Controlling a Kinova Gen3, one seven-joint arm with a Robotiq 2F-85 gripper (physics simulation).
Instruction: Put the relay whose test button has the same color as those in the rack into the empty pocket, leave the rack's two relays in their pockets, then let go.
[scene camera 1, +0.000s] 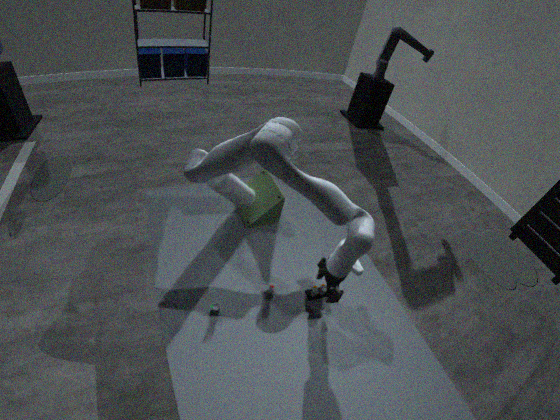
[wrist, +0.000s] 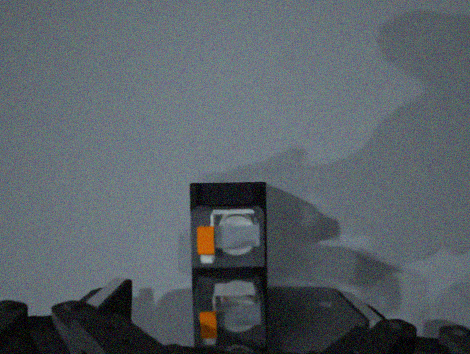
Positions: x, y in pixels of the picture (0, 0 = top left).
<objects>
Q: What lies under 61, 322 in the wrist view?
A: My gripper.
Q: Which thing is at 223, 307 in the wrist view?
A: An orange-button relay.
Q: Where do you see a black rack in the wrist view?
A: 233, 193
</objects>
